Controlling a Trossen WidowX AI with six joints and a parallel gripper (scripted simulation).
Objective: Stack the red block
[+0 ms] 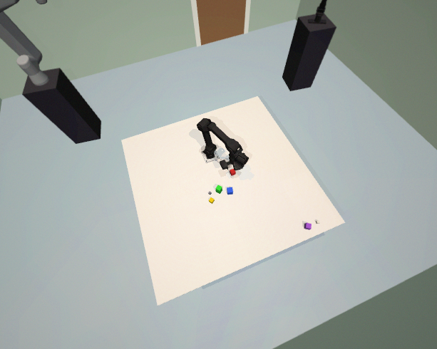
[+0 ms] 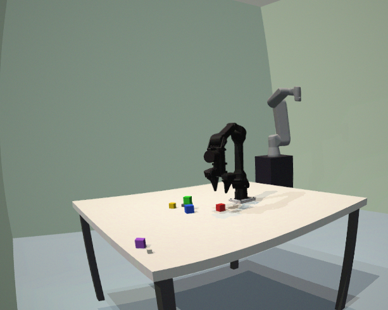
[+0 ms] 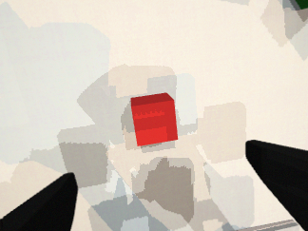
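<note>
Now: gripper tip 8 cm above the red block. Also, from my gripper tip: blue block 15 cm ahead, 6 cm to the right, 8 cm below; then green block 12 cm ahead, 14 cm to the right, 5 cm below; then small grey cube 12 cm ahead, 21 cm to the right, 9 cm below.
</note>
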